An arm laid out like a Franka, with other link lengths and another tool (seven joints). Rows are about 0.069 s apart.
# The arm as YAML. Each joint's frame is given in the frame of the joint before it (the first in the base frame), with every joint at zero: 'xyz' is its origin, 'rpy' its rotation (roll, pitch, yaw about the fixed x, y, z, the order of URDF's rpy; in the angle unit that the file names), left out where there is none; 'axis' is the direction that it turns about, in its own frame. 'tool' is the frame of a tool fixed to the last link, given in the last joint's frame.
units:
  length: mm
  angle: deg
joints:
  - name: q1
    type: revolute
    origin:
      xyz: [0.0, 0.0, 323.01]
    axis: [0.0, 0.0, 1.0]
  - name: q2
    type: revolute
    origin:
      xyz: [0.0, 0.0, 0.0]
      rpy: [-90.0, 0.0, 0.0]
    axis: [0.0, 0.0, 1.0]
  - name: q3
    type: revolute
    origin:
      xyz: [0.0, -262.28, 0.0]
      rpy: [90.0, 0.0, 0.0]
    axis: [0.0, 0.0, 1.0]
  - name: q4
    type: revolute
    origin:
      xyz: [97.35, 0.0, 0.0]
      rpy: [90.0, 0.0, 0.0]
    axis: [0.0, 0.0, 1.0]
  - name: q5
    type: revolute
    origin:
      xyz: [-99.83, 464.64, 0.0]
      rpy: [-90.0, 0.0, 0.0]
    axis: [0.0, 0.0, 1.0]
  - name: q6
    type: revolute
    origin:
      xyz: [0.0, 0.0, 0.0]
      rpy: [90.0, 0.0, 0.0]
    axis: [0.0, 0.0, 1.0]
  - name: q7
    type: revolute
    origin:
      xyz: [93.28, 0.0, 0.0]
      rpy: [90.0, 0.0, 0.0]
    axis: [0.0, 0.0, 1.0]
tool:
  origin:
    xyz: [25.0, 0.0, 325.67]
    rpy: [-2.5, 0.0, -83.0]
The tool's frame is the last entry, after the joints.
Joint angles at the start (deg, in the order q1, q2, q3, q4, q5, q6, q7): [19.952 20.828 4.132 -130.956 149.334 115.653 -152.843]
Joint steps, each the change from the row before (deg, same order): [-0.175 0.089 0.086 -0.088 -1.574 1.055 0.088]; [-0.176 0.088 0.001 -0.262 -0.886 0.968 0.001]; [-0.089 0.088 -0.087 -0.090 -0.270 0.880 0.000]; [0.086 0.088 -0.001 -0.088 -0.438 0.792 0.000]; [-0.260 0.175 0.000 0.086 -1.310 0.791 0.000]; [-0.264 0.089 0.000 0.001 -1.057 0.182 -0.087]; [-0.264 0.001 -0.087 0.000 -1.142 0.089 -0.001]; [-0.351 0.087 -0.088 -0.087 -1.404 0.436 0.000]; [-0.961 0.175 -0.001 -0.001 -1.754 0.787 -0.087]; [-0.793 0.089 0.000 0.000 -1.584 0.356 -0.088]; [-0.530 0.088 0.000 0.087 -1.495 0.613 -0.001]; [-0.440 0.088 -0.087 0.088 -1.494 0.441 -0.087]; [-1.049 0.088 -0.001 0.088 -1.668 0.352 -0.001]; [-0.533 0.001 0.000 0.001 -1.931 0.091 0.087]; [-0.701 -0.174 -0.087 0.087 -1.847 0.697 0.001]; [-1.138 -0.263 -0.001 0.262 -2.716 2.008 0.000]
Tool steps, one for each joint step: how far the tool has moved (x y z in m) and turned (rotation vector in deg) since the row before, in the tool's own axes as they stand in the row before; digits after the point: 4 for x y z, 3 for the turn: [0.0012 -0.0104 -0.0029 1.761 0.462 -0.471]; [-0.0022 -0.0099 -0.0043 1.470 -0.142 -0.229]; [-0.0043 -0.0062 -0.0030 0.962 -0.509 -0.074]; [-0.0001 -0.0073 -0.0017 1.045 -0.088 -0.133]; [-0.0015 -0.0070 -0.0022 1.272 0.255 -0.559]; [-0.0002 -0.0034 -0.0017 0.645 0.410 -0.522]; [-0.0006 -0.0018 -0.0018 0.530 0.457 -0.543]; [-0.0019 -0.0059 -0.0035 1.058 0.333 -0.573]; [-0.0082 -0.0067 -0.0063 1.332 -0.099 -0.752]; [-0.0052 -0.0039 -0.0047 0.881 0.191 -0.727]; [-0.0034 -0.0048 -0.0033 1.059 0.237 -0.688]; [-0.0029 -0.0042 -0.0032 0.938 0.330 -0.799]; [-0.0081 -0.0029 -0.0060 0.790 0.004 -0.689]; [-0.0001 -0.0035 -0.0031 0.840 0.821 -0.823]; [-0.0056 -0.0025 -0.0050 1.075 0.184 -1.031]; [-0.0118 -0.0067 -0.0084 2.269 -0.297 -1.628]
